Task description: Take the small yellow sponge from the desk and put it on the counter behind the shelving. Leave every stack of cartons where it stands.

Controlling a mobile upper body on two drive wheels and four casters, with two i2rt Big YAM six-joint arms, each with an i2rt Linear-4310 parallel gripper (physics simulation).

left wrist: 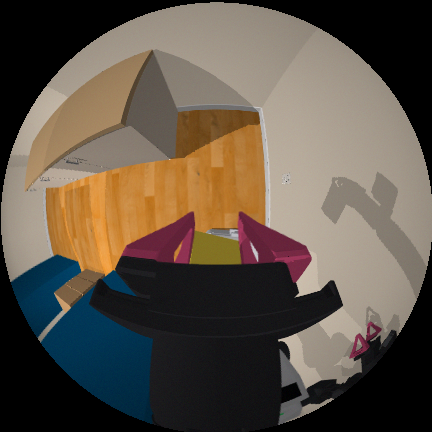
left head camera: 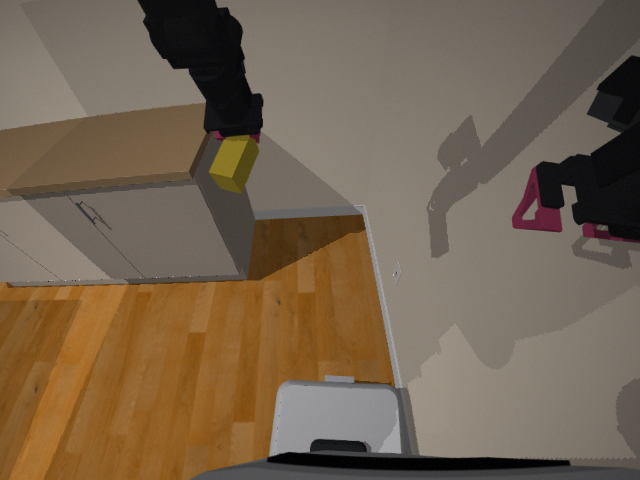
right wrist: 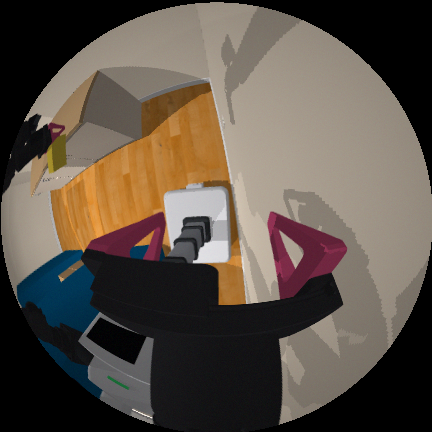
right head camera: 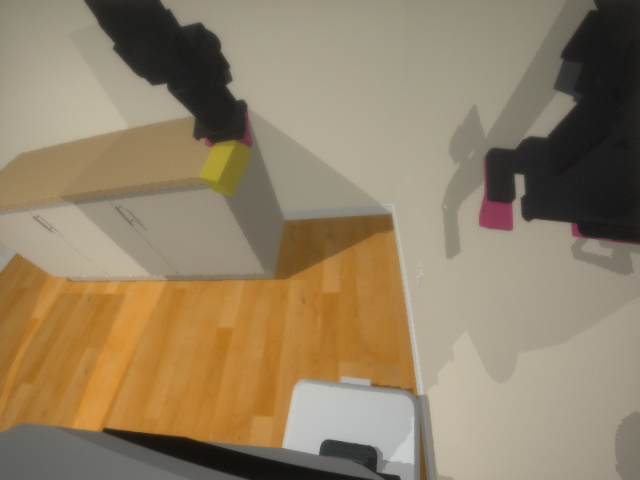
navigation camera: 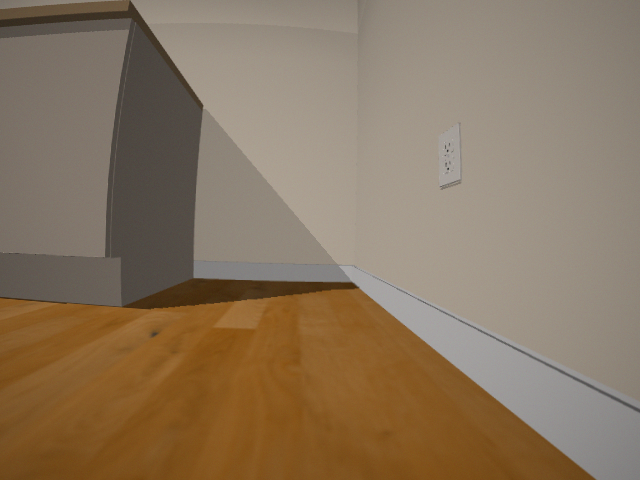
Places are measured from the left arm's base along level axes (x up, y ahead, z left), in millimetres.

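Where they show: left gripper, fingertip midpoint: (left wrist: 215, 217) (right wrist: 61, 130) (right head camera: 242, 145); right gripper, fingertip midpoint: (left wrist: 363, 327) (left head camera: 549, 227) (right wrist: 216, 217) (right head camera: 527, 225).
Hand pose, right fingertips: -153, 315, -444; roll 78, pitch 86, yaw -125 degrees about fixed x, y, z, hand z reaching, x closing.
After its pixels a point has its place, as x, y, z.
My left gripper (left head camera: 236, 137) {-218, 590, 3} (left wrist: 215, 217) {-218, 590, 3} is shut on the yellow sponge (left head camera: 234, 164) {-196, 479, -4} (right head camera: 225, 166) {-195, 484, -11} (left wrist: 216, 248) {-207, 566, 0} (right wrist: 57, 154) {-214, 503, -12}. In the head views the sponge hangs in front of the counter's right end. The counter (left head camera: 129, 149) {-500, 1024, 710} (right head camera: 124, 160) {-500, 1023, 941} (left wrist: 95, 110) {-500, 986, 567} (navigation camera: 62, 11) {-528, 841, 574} has a tan top and grey cabinet doors. My right gripper (right wrist: 216, 217) {-153, 315, -444} is open, with nothing between its fingers, and stands off to the right beside the wall. The blue shelving (left wrist: 100, 340) (right wrist: 50, 280) shows at the lower left in the wrist views, with cartons (left wrist: 80, 287) (right wrist: 71, 270) by it.
A wall with an outlet (left head camera: 397, 272) {-991, 775, -478} (navigation camera: 449, 156) {-1012, 778, -478} runs along the right side and meets the back wall in a corner right of the counter. The wooden floor (left head camera: 206, 335) {-1410, 560, 529} (navigation camera: 268, 392) {-1410, 643, -156} lies before the counter. My white base (left head camera: 336, 413) {-1150, 199, -215} (right head camera: 356, 413) {-1150, 210, -241} stands close to the right wall.
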